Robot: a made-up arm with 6 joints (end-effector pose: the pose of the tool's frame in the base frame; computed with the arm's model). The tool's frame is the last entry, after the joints. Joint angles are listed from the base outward.
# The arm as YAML. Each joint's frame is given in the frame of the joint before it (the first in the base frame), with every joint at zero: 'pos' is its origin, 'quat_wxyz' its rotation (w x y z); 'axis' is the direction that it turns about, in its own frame. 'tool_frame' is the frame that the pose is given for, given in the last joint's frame.
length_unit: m
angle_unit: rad
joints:
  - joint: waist
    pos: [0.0, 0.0, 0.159]
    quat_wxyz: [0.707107, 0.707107, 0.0, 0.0]
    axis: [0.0, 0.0, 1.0]
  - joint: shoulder
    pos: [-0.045, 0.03, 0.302]
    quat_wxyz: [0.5, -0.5, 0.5, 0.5]
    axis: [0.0, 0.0, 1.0]
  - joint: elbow
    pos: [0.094, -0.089, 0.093]
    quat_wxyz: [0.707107, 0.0, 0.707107, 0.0]
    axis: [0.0, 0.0, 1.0]
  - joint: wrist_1
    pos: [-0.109, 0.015, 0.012]
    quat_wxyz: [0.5, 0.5, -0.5, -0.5]
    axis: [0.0, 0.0, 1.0]
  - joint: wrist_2
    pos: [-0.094, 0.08, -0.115]
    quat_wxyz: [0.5, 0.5, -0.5, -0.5]
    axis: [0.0, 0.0, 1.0]
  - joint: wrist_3
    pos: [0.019, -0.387, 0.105]
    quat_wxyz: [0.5, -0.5, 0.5, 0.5]
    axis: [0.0, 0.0, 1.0]
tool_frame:
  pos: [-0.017, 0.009, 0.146]
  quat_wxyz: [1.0, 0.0, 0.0, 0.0]
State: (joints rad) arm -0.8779 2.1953 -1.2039 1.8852 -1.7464 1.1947
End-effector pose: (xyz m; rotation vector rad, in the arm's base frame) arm -0.0116 -0.1930 -0.0056 -0.3740 0.1142 -1.1738
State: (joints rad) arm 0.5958 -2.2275 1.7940 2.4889 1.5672 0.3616
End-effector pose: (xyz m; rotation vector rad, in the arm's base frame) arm 0.0805 -0.3971 0.0579 -0.1510 -1.4909 -0.4621
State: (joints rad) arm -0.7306 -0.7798 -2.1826 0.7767 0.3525 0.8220
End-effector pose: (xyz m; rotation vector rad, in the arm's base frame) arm 0.2074 -0.6007 0.1447 -2.0195 -0.3589 0.8670
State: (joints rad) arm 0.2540 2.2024 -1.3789 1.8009 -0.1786 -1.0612
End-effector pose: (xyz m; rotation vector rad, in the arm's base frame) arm -0.1275 0.0173 0.1145 0.7973 -1.3508 2.6306
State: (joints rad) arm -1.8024 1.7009 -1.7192 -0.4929 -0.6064 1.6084
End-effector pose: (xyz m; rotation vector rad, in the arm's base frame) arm 0.1513 -0.0253 0.5894 1.6243 -1.3101 0.0548
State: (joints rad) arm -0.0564 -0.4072 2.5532 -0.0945 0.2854 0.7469
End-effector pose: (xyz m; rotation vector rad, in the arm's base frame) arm 0.1676 -0.2569 0.5941 1.2365 2.3321 0.4271
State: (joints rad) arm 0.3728 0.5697 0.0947 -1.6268 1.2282 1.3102
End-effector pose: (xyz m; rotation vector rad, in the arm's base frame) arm -0.2961 -0.0683 0.1320 -0.5179 0.8623 0.1107
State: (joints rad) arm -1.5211 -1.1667 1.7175 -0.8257 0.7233 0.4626
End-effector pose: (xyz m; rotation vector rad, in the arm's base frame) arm 0.3832 -0.1765 0.0557 -0.0981 -2.4590 0.6667
